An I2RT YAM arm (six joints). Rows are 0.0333 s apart.
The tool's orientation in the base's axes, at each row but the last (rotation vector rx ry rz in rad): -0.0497, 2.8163, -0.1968; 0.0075, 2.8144, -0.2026; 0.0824, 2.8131, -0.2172; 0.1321, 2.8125, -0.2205; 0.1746, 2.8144, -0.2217; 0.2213, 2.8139, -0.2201; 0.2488, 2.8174, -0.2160; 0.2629, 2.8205, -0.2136; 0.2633, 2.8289, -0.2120; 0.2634, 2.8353, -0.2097; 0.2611, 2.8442, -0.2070; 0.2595, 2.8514, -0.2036
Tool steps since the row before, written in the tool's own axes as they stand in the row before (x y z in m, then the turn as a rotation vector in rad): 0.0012, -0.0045, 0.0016, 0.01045, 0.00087, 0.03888; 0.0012, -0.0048, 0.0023, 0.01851, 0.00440, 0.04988; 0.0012, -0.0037, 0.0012, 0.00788, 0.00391, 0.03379; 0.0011, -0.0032, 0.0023, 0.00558, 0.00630, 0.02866; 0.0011, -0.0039, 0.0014, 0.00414, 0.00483, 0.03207; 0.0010, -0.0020, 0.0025, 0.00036, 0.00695, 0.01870; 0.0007, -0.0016, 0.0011, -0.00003, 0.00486, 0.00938; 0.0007, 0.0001, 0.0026, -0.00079, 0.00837, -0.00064; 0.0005, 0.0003, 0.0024, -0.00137, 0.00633, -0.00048; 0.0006, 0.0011, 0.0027, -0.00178, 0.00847, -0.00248; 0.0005, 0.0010, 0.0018, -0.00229, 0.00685, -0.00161; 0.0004, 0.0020, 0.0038, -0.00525, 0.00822, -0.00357
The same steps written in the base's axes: -0.0006, -0.0047, -0.0012, 0.00229, -0.00478, -0.03992; -0.0006, -0.0051, -0.0019, -0.00182, -0.00297, -0.05327; -0.0011, -0.0038, -0.0010, 0.00326, -0.00125, -0.03474; -0.0007, -0.0035, -0.0021, 0.00415, 0.00181, -0.02953; -0.0012, -0.0040, -0.0011, 0.00631, -0.00036, -0.03208; -0.0006, -0.0023, -0.0024, 0.00634, 0.00356, -0.01858; -0.0007, -0.0016, -0.0011, 0.00364, 0.00309, -0.00942; 0.0001, -0.0002, -0.0027, 0.00225, 0.00812, -0.00014; 0.0002, 0.0000, -0.0025, 0.00243, 0.00602, 0.00012; 0.0004, 0.0007, -0.0029, 0.00271, 0.00838, 0.00189; 0.0002, 0.0008, -0.0020, 0.00310, 0.00657, 0.00139; 0.0010, 0.0014, -0.0040, 0.00567, 0.00776, 0.00393
